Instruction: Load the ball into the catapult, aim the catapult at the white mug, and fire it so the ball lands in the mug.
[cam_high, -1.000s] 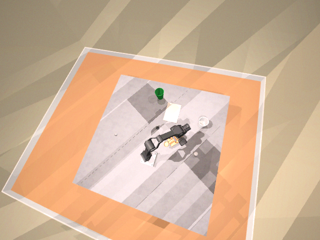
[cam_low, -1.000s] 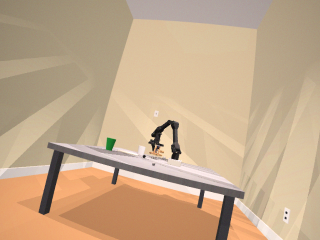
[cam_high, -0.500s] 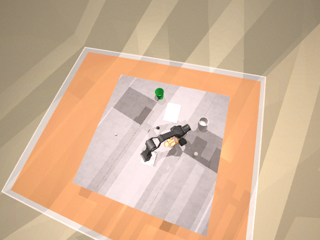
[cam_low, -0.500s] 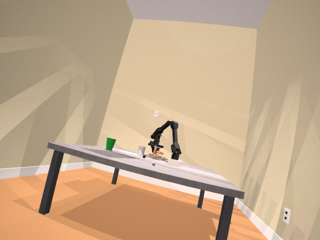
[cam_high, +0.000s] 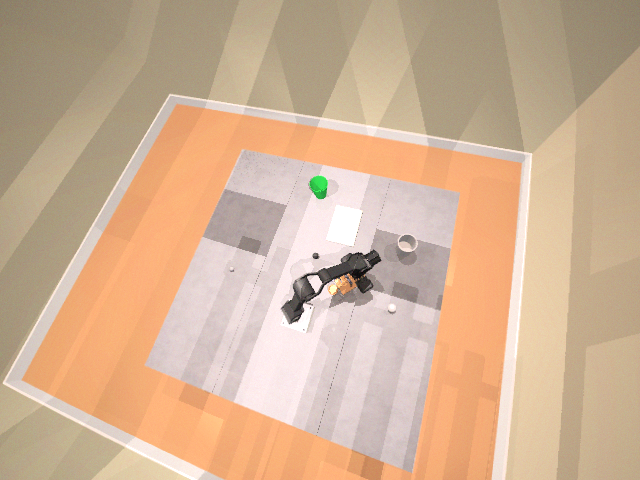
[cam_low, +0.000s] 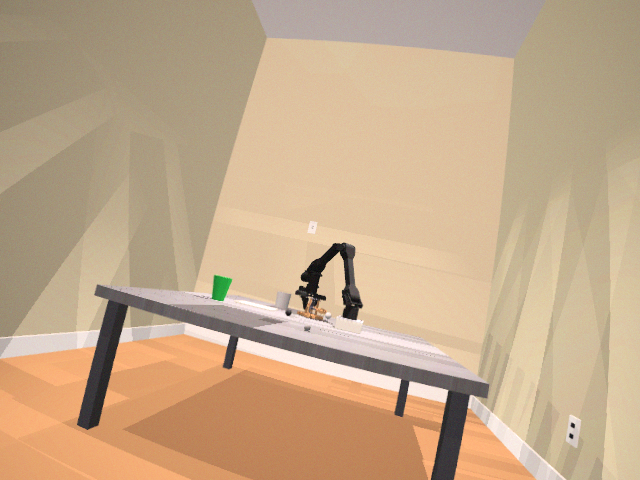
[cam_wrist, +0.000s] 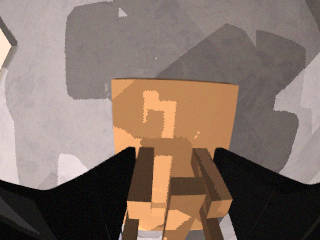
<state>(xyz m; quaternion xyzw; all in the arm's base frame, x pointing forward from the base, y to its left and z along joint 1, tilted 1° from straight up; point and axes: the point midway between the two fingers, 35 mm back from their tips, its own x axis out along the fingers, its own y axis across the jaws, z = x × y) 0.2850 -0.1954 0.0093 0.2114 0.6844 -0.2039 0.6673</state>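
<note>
My gripper tip is now 230 mm to the right of the dark ball, 20 mm short of it and 20 mm above it. Also, from my gripper tip: wooden catapult: 50 mm to the left, 50 mm behind, 20 mm above; white ball: 210 mm to the right, 70 mm behind, 20 mm below; white mug: 230 mm ahead, 160 mm to the right, 10 mm below.
</note>
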